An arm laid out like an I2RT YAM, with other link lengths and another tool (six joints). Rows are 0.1 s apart.
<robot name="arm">
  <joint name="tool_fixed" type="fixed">
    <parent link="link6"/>
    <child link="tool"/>
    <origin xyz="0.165 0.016 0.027" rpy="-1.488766 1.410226 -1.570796"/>
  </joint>
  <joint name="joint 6" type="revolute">
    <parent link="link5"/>
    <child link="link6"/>
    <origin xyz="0.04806 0 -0.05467" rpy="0 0 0"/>
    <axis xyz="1 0 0"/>
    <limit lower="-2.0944" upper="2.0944"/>
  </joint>
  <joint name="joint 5" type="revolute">
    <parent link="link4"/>
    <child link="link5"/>
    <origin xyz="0.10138 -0.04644 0.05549" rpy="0 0 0"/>
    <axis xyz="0 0 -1"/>
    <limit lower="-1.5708" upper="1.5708"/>
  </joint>
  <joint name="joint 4" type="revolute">
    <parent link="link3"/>
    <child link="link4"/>
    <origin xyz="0.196 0.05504 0.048" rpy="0 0 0"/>
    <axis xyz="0 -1 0"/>
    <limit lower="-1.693" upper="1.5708"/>
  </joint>
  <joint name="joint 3" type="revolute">
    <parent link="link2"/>
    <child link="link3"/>
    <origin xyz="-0.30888 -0.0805 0" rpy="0 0 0"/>
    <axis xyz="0 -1 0"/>
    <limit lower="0" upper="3.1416"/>
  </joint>
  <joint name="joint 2" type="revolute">
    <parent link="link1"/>
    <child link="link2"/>
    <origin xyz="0.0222 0.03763 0.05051" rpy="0 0 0"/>
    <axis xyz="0 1 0"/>
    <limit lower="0" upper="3.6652"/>
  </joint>
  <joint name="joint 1" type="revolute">
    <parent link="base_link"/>
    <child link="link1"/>
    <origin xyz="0 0 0.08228" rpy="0 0 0"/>
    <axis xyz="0 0 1"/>
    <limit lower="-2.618" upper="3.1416"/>
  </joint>
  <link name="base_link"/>
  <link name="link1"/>
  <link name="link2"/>
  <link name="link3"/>
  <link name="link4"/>
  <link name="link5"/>
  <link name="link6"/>
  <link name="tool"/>
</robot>
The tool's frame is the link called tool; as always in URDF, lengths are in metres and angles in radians.
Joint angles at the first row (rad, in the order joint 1, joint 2, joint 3, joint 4, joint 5, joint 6):
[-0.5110 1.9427 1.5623 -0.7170 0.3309 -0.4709]
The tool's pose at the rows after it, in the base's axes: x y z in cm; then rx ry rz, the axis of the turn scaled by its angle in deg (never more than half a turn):
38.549 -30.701 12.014 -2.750 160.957 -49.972
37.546 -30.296 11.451 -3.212 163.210 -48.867
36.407 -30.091 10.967 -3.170 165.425 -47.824
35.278 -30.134 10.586 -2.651 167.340 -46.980
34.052 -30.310 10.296 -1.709 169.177 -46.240
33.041 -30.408 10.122 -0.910 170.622 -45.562
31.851 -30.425 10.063 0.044 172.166 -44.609
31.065 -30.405 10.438 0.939 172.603 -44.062
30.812 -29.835 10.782 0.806 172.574 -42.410
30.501 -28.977 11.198 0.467 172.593 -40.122
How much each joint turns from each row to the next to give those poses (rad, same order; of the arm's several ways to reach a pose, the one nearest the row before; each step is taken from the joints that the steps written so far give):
[-0.0007 0.0000 0.0001 -0.0202 0.0023 0.0000]
[-0.0031 0.0000 -0.0001 -0.0381 -0.0004 0.0000]
[-0.0084 -0.0004 0.0000 -0.0367 -0.0003 0.0004]
[-0.0133 0.0000 0.0000 -0.0297 -0.0004 -0.0004]
[-0.0172 -0.0012 0.0000 -0.0286 0.0004 0.0000]
[-0.0141 -0.0023 0.0000 -0.0240 -0.0004 0.0000]
[-0.0164 -0.0064 0.0001 -0.0302 -0.0027 0.0000]
[-0.0122 -0.0149 -0.0001 -0.0210 -0.0050 0.0000]
[-0.0020 -0.0153 0.0000 -0.0194 -0.0194 -0.0004]
[-0.0003 -0.0194 0.0000 -0.0271 -0.0260 0.0000]

